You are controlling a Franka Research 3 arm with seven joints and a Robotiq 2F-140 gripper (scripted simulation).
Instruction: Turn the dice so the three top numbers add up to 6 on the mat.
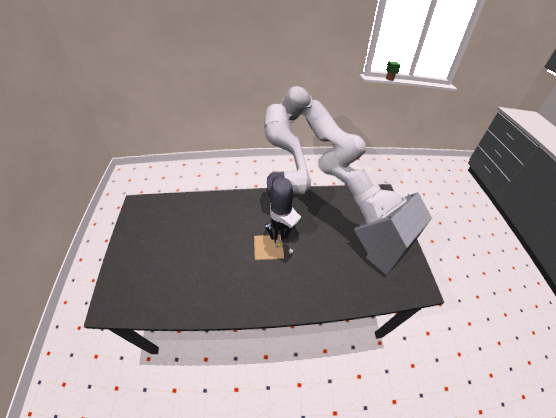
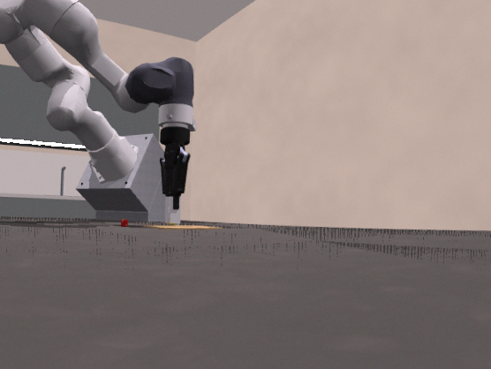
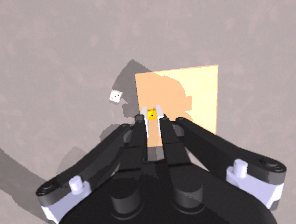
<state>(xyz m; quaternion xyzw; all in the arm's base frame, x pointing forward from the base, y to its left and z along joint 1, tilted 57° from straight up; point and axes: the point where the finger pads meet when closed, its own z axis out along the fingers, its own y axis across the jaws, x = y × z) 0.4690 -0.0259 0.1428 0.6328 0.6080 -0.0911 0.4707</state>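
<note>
Right now the yellow die is 3 cm below my hand. Round my hand: tan mat: 5 cm ahead, 1 cm to the right, 4 cm below; red die: 7 cm behind, 10 cm to the right, 3 cm below; white die: 5 cm behind, 5 cm to the left, 3 cm below.
</note>
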